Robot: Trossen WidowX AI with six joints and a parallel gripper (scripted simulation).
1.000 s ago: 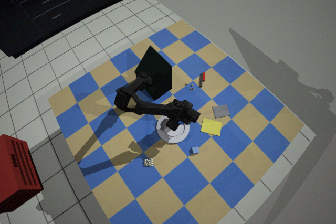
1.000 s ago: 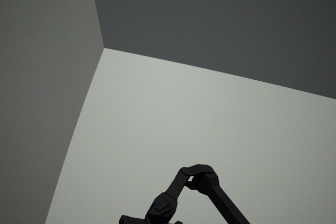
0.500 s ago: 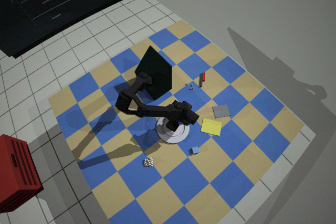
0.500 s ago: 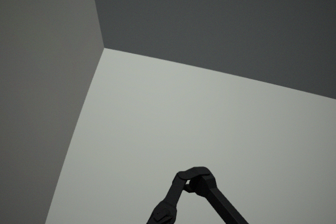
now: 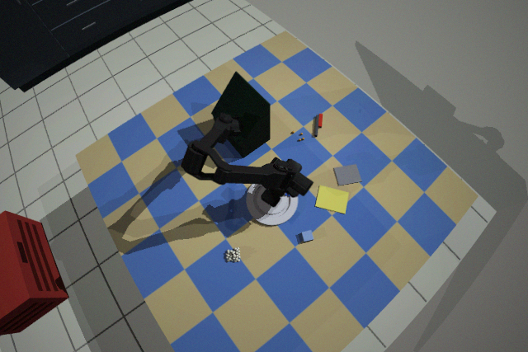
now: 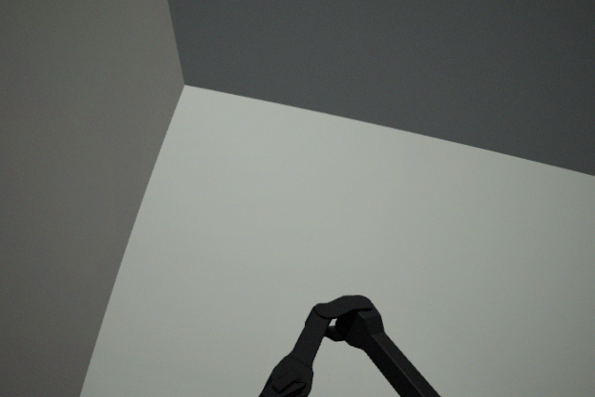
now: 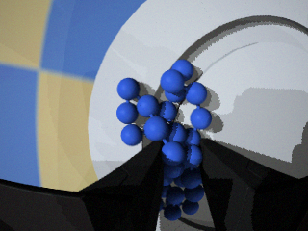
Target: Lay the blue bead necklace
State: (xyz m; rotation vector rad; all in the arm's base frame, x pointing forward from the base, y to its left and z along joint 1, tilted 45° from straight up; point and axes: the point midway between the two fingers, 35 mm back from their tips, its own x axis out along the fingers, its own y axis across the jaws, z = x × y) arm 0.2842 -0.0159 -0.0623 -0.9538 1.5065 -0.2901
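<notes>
Now: the round white bead board 1 cm ahead of my gripper tip, 5 cm to the right of it and 1 cm below it. Also, from my gripper tip: small blue cube: 20 cm ahead, 2 cm to the right, 1 cm below; grey square: 9 cm ahead, 27 cm to the left, 1 cm below; yellow pad: 14 cm ahead, 15 cm to the left, 1 cm below.
</notes>
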